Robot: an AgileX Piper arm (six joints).
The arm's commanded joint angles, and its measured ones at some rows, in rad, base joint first. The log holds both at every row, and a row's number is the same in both.
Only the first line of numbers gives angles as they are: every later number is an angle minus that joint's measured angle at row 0.
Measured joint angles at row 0: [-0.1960 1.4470 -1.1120 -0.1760 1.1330 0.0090]
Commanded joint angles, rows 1 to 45: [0.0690 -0.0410 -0.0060 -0.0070 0.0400 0.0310]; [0.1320 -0.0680 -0.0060 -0.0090 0.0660 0.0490]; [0.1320 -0.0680 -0.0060 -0.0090 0.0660 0.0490]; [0.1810 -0.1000 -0.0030 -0.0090 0.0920 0.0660]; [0.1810 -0.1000 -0.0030 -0.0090 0.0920 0.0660]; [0.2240 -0.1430 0.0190 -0.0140 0.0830 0.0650]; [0.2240 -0.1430 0.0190 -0.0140 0.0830 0.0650]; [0.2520 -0.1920 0.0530 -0.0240 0.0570 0.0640]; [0.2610 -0.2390 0.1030 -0.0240 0.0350 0.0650]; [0.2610 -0.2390 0.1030 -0.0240 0.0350 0.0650]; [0.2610 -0.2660 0.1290 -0.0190 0.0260 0.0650]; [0.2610 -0.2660 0.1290 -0.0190 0.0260 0.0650]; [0.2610 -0.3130 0.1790 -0.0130 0.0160 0.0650]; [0.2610 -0.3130 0.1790 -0.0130 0.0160 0.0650]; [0.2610 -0.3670 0.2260 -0.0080 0.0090 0.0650]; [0.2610 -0.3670 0.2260 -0.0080 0.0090 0.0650]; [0.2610 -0.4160 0.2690 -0.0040 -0.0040 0.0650]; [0.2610 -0.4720 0.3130 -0.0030 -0.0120 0.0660]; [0.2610 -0.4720 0.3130 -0.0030 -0.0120 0.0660]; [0.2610 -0.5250 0.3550 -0.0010 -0.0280 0.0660]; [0.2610 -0.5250 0.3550 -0.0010 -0.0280 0.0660]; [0.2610 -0.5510 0.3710 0.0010 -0.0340 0.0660]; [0.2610 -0.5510 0.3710 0.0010 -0.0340 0.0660]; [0.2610 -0.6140 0.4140 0.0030 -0.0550 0.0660]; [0.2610 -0.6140 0.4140 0.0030 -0.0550 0.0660]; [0.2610 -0.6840 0.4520 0.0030 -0.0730 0.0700]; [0.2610 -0.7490 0.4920 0.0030 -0.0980 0.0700]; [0.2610 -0.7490 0.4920 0.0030 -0.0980 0.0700]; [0.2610 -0.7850 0.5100 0.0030 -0.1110 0.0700]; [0.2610 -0.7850 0.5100 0.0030 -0.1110 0.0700]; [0.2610 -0.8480 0.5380 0.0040 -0.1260 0.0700]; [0.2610 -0.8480 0.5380 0.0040 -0.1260 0.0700]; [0.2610 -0.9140 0.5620 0.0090 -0.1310 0.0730]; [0.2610 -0.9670 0.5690 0.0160 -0.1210 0.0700]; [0.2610 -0.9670 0.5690 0.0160 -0.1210 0.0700]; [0.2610 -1.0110 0.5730 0.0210 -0.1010 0.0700]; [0.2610 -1.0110 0.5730 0.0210 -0.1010 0.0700]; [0.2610 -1.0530 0.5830 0.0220 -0.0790 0.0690]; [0.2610 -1.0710 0.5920 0.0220 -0.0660 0.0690]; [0.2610 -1.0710 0.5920 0.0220 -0.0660 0.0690]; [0.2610 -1.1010 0.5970 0.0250 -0.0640 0.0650]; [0.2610 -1.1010 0.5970 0.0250 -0.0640 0.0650]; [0.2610 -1.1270 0.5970 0.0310 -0.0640 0.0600]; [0.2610 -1.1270 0.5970 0.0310 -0.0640 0.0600]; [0.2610 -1.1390 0.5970 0.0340 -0.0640 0.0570]
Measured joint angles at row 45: [0.2560 -1.1050 0.5920 0.0270 -0.0610 0.0670]
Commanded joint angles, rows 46 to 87: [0.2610 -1.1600 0.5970 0.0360 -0.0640 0.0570]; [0.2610 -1.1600 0.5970 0.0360 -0.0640 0.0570]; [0.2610 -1.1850 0.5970 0.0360 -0.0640 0.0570]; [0.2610 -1.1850 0.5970 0.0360 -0.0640 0.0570]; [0.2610 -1.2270 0.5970 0.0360 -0.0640 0.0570]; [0.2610 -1.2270 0.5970 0.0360 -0.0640 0.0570]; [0.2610 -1.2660 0.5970 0.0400 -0.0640 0.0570]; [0.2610 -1.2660 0.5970 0.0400 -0.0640 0.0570]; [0.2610 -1.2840 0.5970 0.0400 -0.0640 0.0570]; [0.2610 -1.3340 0.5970 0.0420 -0.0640 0.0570]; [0.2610 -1.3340 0.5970 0.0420 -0.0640 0.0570]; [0.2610 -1.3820 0.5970 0.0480 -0.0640 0.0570]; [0.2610 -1.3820 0.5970 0.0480 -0.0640 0.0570]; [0.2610 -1.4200 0.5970 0.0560 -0.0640 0.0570]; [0.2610 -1.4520 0.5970 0.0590 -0.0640 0.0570]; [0.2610 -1.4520 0.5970 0.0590 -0.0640 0.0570]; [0.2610 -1.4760 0.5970 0.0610 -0.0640 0.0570]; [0.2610 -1.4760 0.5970 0.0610 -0.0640 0.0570]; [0.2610 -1.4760 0.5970 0.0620 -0.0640 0.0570]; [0.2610 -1.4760 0.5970 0.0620 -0.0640 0.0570]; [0.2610 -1.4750 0.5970 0.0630 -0.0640 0.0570]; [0.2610 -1.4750 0.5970 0.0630 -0.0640 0.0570]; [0.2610 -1.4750 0.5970 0.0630 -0.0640 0.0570]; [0.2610 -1.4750 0.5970 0.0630 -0.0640 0.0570]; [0.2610 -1.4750 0.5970 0.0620 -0.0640 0.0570]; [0.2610 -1.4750 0.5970 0.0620 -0.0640 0.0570]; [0.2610 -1.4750 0.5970 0.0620 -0.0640 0.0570]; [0.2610 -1.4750 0.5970 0.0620 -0.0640 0.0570]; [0.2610 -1.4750 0.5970 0.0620 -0.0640 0.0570]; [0.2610 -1.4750 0.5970 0.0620 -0.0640 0.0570]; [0.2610 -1.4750 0.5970 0.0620 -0.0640 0.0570]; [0.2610 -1.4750 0.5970 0.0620 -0.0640 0.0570]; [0.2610 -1.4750 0.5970 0.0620 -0.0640 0.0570]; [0.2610 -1.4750 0.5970 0.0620 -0.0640 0.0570]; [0.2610 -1.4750 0.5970 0.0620 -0.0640 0.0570]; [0.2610 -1.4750 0.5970 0.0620 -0.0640 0.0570]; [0.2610 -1.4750 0.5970 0.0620 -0.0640 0.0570]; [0.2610 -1.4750 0.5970 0.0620 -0.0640 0.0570]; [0.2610 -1.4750 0.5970 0.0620 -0.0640 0.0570]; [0.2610 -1.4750 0.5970 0.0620 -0.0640 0.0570]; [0.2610 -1.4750 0.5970 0.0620 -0.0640 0.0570]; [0.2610 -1.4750 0.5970 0.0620 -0.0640 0.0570]
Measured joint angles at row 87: [0.2560 -1.4520 0.5940 0.0640 -0.0610 0.0620]
